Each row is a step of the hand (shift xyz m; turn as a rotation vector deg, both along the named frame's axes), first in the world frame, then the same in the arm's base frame.
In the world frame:
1: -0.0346 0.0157 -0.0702 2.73 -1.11 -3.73
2: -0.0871 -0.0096 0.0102 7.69 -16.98 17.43
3: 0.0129 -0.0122 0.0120 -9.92 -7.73 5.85
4: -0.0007 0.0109 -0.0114 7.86 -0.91 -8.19
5: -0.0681 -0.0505 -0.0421 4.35 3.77 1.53
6: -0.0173 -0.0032 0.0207 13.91 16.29 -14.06
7: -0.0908 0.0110 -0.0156 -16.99 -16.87 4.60
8: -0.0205 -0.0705 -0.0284 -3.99 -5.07 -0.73
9: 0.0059 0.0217 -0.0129 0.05 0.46 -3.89
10: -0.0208 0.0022 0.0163 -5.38 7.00 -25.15
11: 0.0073 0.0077 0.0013 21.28 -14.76 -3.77
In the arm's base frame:
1: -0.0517 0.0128 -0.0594 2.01 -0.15 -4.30
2: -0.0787 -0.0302 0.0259 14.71 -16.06 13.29
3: 0.0175 -0.0098 0.0076 -6.55 -10.24 6.68
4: -0.0055 0.0113 -0.0096 5.87 1.57 -9.63
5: -0.0636 -0.0614 -0.0338 3.70 4.54 1.10
6: -0.0113 -0.0087 0.0231 6.75 20.11 -14.37
7: -0.0922 -0.0090 0.0041 -11.65 -20.64 5.71
8: -0.0111 -0.0709 -0.0324 -2.90 -5.78 -0.56
9: -0.0018 0.0234 -0.0110 -0.91 0.76 -3.73
10: -0.0167 -0.0039 0.0202 -12.13 7.52 -22.51
11: 0.0056 0.0090 0.0008 22.52 -9.11 -9.72

